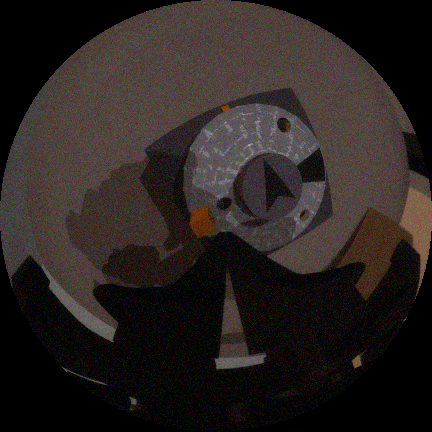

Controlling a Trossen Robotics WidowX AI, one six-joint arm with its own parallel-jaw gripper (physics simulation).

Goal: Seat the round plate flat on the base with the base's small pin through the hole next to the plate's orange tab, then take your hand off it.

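Places are measured from the arm's base along level axes (x ahead, y left, z up), in millimetres.
Pixels of known places: gripper, fingertip midpoint: (224,237).
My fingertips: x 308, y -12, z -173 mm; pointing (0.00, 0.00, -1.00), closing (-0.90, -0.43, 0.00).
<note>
Behind a point stands the place of what it marks.
The round light-grey plate (215,155) @[z -172, x 335, y -57 mm] lies on the dark square base (170,137) @[z -185, x 368, y -58 mm], around the base's round central boss (285,180) @[z -166, x 293, y -63 mm], which bears a dark arrow. The plate's orange tab (202,221) @[z -158, x 328, y -23 mm] is at its lower left, beside a dark hole. No pin can be made out in that hole. Two more holes are at the plate's upper right and lower right. A small orange mark (226,108) @[z -184, x 342, y -91 mm] shows on the base at the plate's upper edge. I cannot tell whether the plate lies fully flat. My gripper (224,237) @[z -173, x 308, y -12 mm] is shut and empty, its tips at the plate's lower-left edge, near the tab.
A brown block (372,245) @[z -164, x 70, y -80 mm] is at the right, partly hidden by the gripper. The gripper's shadow falls on the table left of the base. A dark object and a tan surface show at the far right edge.
</note>
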